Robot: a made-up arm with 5 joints.
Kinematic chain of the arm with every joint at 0, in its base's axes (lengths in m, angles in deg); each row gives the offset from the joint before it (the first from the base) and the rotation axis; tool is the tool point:
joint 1: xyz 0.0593 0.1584 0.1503 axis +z
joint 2: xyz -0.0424 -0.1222 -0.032 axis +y
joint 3: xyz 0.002 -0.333 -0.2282 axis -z
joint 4: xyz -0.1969 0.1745 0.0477 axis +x
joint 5: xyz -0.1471 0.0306 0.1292 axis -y
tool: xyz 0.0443 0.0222 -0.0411
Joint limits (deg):
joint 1: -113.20..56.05
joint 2: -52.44..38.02
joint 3: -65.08..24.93
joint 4: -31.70..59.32
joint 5: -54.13..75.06
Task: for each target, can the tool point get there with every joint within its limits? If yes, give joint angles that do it. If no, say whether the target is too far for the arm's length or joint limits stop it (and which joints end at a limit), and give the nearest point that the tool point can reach.
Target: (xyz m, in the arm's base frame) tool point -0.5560 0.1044 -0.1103
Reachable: yes | joints -55.96 -32.35 -50.00 9.46 32.13
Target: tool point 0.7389 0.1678 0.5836
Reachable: no: joint limits stop it (at a limit: joint 1, joint 2, joint 3, joint 5) | nearest point 0.4822 -0.4120 0.2463 | short by 0.718 m
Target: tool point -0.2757 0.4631 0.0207
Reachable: yes | joints -76.79 0.28 -2.27 11.62 -27.99
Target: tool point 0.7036 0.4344 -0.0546
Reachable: no: joint limits stop it (at a limit: joint 1, joint 3, joint 4, joint 5) | nearest point 0.1017 0.4481 0.0288 | short by 0.608 m
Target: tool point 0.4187 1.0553 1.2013
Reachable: no: too far | nearest point -0.0859 0.6583 0.3097 | short by 1.099 m
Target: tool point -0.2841 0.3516 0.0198
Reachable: yes | joints -71.62 -7.20 9.20 40.73 19.26
